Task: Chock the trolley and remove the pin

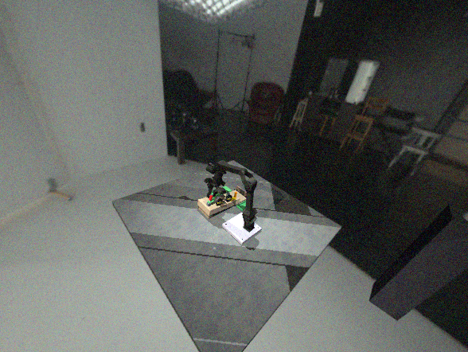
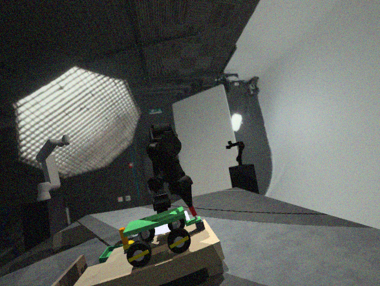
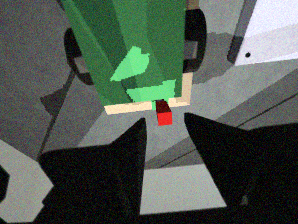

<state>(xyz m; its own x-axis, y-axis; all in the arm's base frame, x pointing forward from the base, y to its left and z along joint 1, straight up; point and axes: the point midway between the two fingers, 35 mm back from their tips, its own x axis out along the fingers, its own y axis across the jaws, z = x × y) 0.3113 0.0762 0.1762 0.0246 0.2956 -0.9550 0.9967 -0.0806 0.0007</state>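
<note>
Right now the red-headed stop pin is 1 cm to the left of my gripper tip and 4 cm below it. Round my gripper tip: yellow chock 5 cm behind, 20 cm to the right, 9 cm below; then tan ramp 1 cm ahead, 11 cm to the right, 12 cm below; then trolley 1 cm ahead, 10 cm to the right, 5 cm below.
</note>
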